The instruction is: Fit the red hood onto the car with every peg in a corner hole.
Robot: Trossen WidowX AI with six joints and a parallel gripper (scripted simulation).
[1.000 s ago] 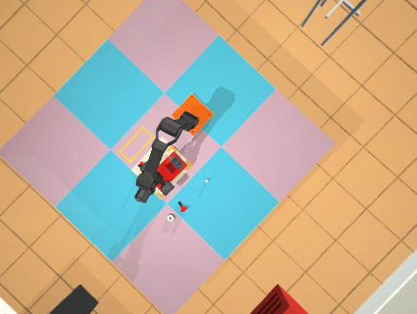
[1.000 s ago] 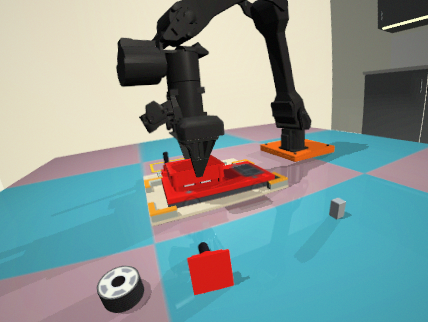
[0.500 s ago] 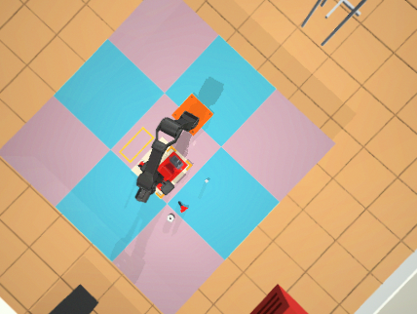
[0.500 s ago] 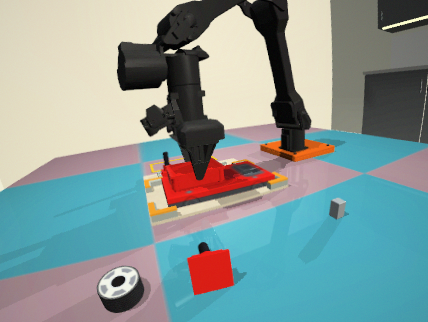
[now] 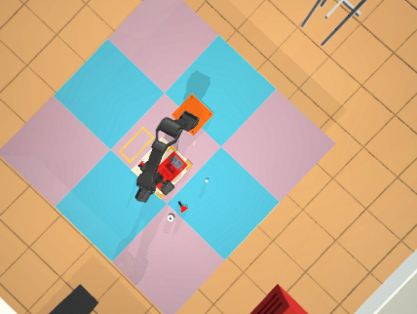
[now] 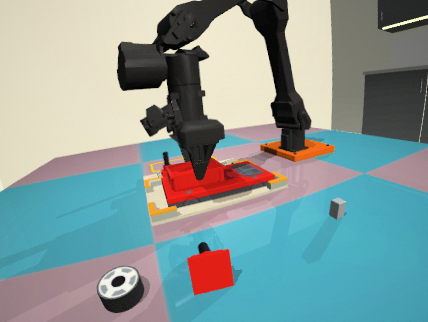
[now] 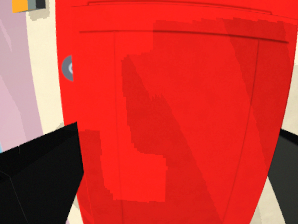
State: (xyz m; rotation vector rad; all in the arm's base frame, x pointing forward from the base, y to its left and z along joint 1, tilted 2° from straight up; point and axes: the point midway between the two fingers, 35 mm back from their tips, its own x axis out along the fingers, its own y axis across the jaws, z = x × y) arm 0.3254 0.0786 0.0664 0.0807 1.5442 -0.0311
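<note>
Right now my gripper tip is 10 mm below the red hood. The rest, counted from my gripper tip: grey engine block: 10 mm below; black-and-white wheel: 180 mm to the left, 140 mm ahead, 30 mm below.
</note>
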